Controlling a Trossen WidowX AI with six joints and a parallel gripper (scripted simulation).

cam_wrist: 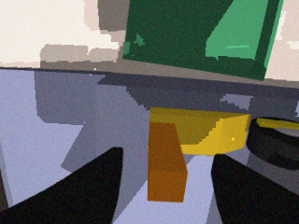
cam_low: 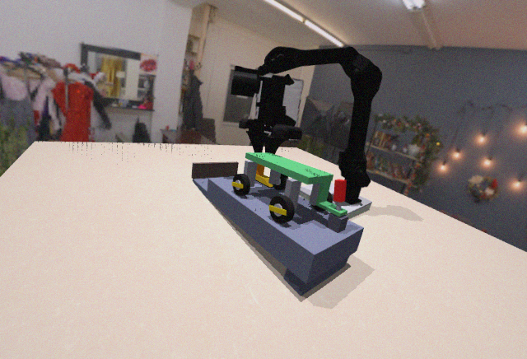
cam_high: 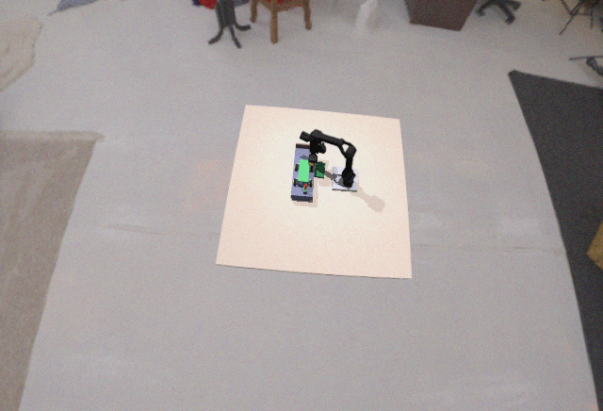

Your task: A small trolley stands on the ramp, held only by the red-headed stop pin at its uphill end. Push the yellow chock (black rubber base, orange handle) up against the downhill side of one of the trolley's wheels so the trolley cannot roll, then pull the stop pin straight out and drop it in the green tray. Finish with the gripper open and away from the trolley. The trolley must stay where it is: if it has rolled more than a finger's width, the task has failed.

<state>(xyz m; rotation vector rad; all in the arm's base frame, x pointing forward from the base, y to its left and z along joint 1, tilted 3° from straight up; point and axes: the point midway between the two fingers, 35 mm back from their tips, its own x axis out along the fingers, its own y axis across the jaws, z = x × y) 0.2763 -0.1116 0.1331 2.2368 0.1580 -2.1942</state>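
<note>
The yellow chock lies 20 mm to the left of my gripper tip and 30 mm below it. Round my gripper tip: green-decked trolley: 50 mm ahead, 140 mm to the left; green tray: 70 mm behind, 40 mm to the left, 120 mm below; blue-grey ramp: 50 mm ahead, 130 mm to the left, 60 mm below.
</note>
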